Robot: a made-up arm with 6 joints.
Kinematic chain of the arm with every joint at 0, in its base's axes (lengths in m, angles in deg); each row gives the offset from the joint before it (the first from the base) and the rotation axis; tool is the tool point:
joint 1: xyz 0 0 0.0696 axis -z
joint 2: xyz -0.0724 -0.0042 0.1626 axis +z
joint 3: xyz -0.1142 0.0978 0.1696 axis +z
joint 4: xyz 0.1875 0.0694 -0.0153 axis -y
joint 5: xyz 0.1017 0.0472 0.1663 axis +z
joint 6: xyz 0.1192 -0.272 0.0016 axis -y
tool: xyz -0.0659 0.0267 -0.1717
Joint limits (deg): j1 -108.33..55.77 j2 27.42..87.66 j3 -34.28..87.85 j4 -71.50..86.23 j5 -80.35..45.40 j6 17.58..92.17
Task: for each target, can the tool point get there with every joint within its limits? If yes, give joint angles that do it. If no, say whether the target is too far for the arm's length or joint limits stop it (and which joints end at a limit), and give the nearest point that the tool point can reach.
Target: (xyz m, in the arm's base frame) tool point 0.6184 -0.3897 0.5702
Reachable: no: joint limits stop it (at a limit: joint 1, joint 2, joint 5, joint 6) | nearest point 0.4305 -0.2357 0.5094 | short by 0.250 m
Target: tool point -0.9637 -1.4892 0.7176
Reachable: no: too far | nearest point -0.4780 -0.7387 0.5066 | short by 0.919 m
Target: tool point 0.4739 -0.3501 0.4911
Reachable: no: joint limits stop it (at a limit: joint 1, joint 2, joint 5, joint 6) | nearest point 0.4010 -0.2803 0.4735 | short by 0.102 m
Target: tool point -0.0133 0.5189 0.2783
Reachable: yes | joints 26.52 78.45 32.04 -28.00 -3.52 78.49
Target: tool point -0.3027 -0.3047 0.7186
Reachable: yes | joints -82.56 51.61 77.84 68.91 8.81 52.39
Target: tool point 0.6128 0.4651 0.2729
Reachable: no: joint limits stop it (at a limit: joint 1, joint 2, joint 5, joint 6) | nearest point 0.5467 0.4402 0.2870 | short by 0.072 m
